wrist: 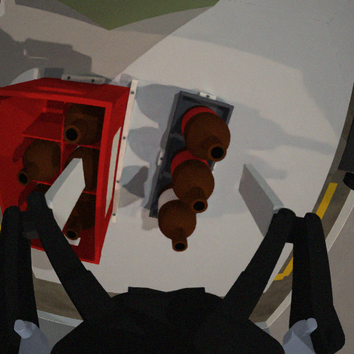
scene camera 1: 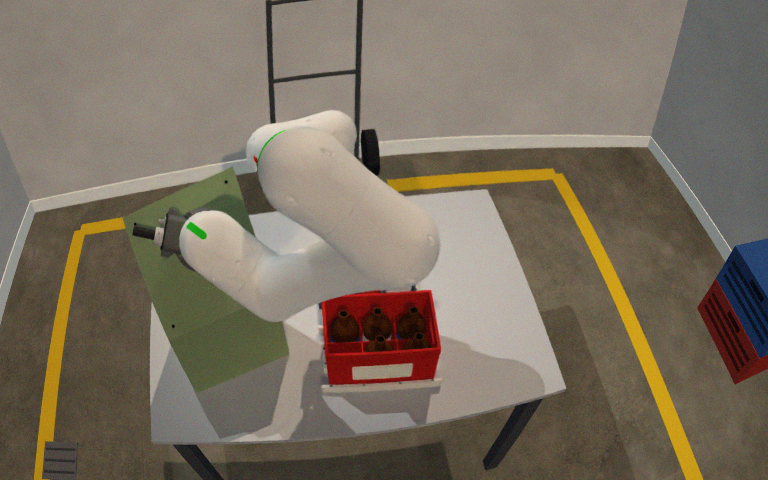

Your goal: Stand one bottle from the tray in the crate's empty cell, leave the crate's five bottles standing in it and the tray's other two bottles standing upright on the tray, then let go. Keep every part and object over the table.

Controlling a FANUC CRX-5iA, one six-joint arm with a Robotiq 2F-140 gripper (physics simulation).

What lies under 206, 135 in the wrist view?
A brown bottle.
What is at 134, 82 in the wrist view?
A pale strip.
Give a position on a brown bottle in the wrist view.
41, 159
